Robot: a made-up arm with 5 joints.
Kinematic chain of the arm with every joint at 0, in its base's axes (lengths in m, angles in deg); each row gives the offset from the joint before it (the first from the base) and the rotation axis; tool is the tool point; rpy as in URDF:
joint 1: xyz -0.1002 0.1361 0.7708 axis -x
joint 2: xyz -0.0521 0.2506 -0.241 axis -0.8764 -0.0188 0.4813
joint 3: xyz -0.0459 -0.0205 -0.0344 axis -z
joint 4: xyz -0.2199 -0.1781 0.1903 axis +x
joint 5: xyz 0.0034 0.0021 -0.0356 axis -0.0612 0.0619 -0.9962
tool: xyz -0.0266 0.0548 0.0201 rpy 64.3 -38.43 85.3
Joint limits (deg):
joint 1: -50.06..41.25
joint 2: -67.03..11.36
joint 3: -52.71..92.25
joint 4: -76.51..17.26
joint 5: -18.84..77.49
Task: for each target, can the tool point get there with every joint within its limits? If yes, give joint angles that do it. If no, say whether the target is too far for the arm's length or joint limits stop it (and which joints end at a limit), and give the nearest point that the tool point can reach.
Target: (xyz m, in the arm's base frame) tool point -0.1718 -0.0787 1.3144
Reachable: no: joint limits stop it (at a limit: joint 1, joint 2, joint 3, joint 4, joint 5) | nearest point -0.2215 0.2605 1.0478 | short by 0.434 m
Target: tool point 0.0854 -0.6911 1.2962
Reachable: no: too far | nearest point -0.2169 -0.0263 0.7213 | short by 0.929 m
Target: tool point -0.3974 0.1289 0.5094
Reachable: yes | joints 6.61 -36.02 -34.65 -23.59 3.49
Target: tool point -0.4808 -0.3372 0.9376
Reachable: no: joint limits stop it (at a limit: joint 1, joint 4, joint 5) | nearest point -0.3228 -0.0537 0.6656 | short by 0.423 m
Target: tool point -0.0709 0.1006 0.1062
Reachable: no: joint limits stop it (at a limit: joint 2, joint 3, joint 4) | nearest point -0.3059 0.1142 0.3617 | short by 0.347 m
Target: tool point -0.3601 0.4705 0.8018
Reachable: yes | joints -13.65 -57.68 69.59 -51.27 54.25
